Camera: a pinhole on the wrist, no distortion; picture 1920 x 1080 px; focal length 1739.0 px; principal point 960.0 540.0 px. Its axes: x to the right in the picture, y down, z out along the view. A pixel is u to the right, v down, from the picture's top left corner.
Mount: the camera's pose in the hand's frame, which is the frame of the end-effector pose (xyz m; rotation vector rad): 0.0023 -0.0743 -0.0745 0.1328 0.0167 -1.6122
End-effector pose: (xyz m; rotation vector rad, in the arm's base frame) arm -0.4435 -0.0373 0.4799 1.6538 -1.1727 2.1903
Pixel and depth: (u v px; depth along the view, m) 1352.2 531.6 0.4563
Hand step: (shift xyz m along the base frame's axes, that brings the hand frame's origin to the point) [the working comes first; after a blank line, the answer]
In the camera's frame: 0.1029 -0.0022 0.4563

0.4095 -0.0819 0.1036
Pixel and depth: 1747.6 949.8 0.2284
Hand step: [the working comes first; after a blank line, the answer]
In the camera's frame: 0.1034 0.0538 0.2284

0.2061 0.0293 0.1399
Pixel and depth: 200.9 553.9 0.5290
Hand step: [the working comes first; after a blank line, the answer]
In the camera's frame: -0.2309 0.0042 0.5290

0.3044 -0.3768 -0.0334
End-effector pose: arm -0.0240 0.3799 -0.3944 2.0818 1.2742 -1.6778
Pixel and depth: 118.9 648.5 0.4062
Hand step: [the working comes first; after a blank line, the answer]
In the camera's frame: -0.1965 0.0253 0.4062

-0.1915 -0.2612 -0.1549
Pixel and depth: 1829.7 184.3 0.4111
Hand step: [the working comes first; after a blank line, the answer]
In the camera's frame: 0.2056 -0.0841 0.4111

-0.4386 -0.0547 0.1096
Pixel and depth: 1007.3 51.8 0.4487
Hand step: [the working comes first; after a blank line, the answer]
In the camera's frame: 0.0122 -0.1260 0.4487

-0.3423 -0.2230 0.0549
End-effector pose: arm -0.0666 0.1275 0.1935 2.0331 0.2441 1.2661
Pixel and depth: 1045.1 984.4 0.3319
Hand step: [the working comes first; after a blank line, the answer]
In the camera's frame: 0.0162 0.0848 0.3319

0.2745 -0.0013 -0.1069
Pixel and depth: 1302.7 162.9 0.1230
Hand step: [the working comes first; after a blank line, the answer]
In the camera's frame: 0.0242 -0.0267 0.1230

0.0413 0.0408 -0.1072
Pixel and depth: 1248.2 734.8 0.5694
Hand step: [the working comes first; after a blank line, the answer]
In the camera's frame: 0.0944 0.0638 0.5694

0.4644 -0.0580 -0.2607
